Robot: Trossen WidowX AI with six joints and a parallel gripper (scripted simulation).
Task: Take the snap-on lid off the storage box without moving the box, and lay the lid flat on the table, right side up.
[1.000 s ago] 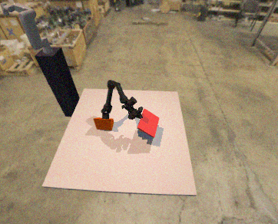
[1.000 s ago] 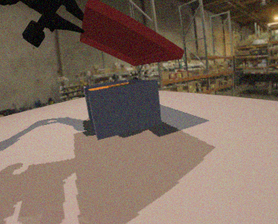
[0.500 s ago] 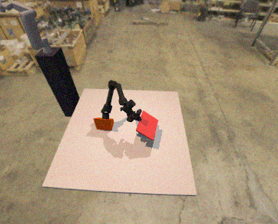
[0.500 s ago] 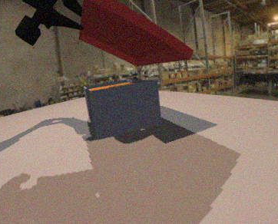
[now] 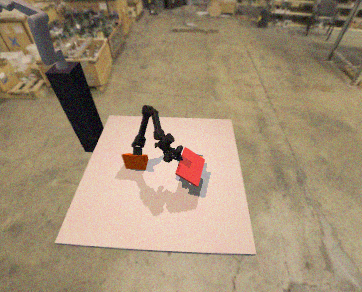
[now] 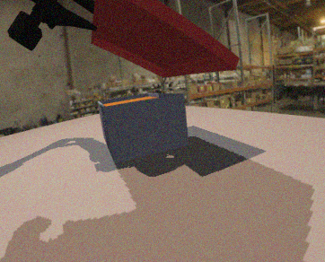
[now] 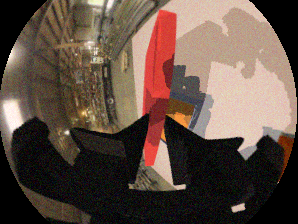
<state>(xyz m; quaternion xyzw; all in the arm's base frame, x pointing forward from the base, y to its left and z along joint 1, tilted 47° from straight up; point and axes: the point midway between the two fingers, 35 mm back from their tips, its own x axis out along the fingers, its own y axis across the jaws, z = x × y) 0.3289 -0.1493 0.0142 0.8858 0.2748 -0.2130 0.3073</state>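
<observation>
My gripper tip is 7 cm short of the red lid, 2 cm to the left of it and 4 cm above it. Also, from my gripper tip: blue-grey storage box 8 cm ahead, 9 cm to the left, 18 cm below.
</observation>
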